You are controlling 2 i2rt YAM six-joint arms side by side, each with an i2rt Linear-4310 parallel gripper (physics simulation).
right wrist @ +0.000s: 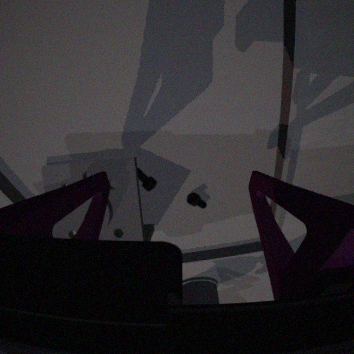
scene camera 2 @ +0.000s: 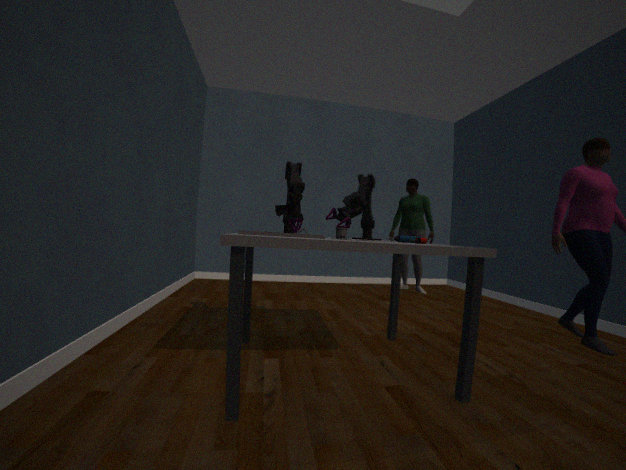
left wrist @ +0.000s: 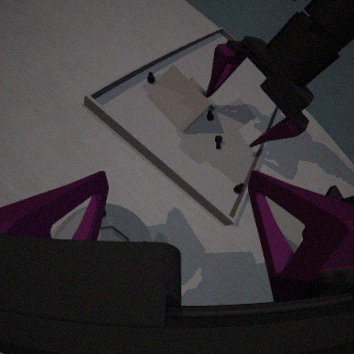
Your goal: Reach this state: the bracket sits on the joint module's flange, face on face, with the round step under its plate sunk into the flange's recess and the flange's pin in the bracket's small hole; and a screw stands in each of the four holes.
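Places are measured from the left arm's base along level axes (x ahead, y left, z up), in metres.
Where they show: left gripper, fingertip midpoint: (scene camera 2: 331, 222) (left wrist: 177, 178); right gripper, fingertip midpoint: (right wrist: 178, 178) (left wrist: 228, 120); left arm's base, link origin: (scene camera 2: 366, 239).
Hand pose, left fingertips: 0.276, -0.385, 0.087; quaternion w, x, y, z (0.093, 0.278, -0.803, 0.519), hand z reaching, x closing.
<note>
Each offset is from my left fingertips to the top centre of the thing, as dx, dy, dz. "spot": to the spot under its first point.
The bracket {+0.020, -0.171, -0.038} (left wrist: 172, 97) (right wrist: 127, 202) lies inside the shallow tray {-0.030, -0.261, -0.071} (left wrist: 155, 157) (right wrist: 225, 250); in the right wrist view a finger partly hides its plate and round step. Dark screws {+0.078, -0.172, -0.071} (left wrist: 151, 78) {-0.051, -0.139, -0.072} (left wrist: 218, 141) (right wrist: 196, 200) lie loose in the tray, one against its corner. The joint module {+0.016, +0.057, -0.023} (scene camera 2: 342, 232) (left wrist: 131, 220) (right wrist: 200, 291) stands outside the tray, partly hidden in both wrist views. My left gripper (scene camera 2: 333, 222) (left wrist: 177, 178) is open and empty above the table near the module. My right gripper (left wrist: 228, 120) (right wrist: 178, 178) is open and empty over the tray, beside the bracket.
A blue tool with a red end {spot: +0.038, +0.502, -0.061} (scene camera 2: 410, 238) lies on the table (scene camera 2: 353, 246), toward the right of the picture. The tray's low walls surround the bracket and screws. The two grippers are near each other. Two people stand beyond the table; the light is dim.
</note>
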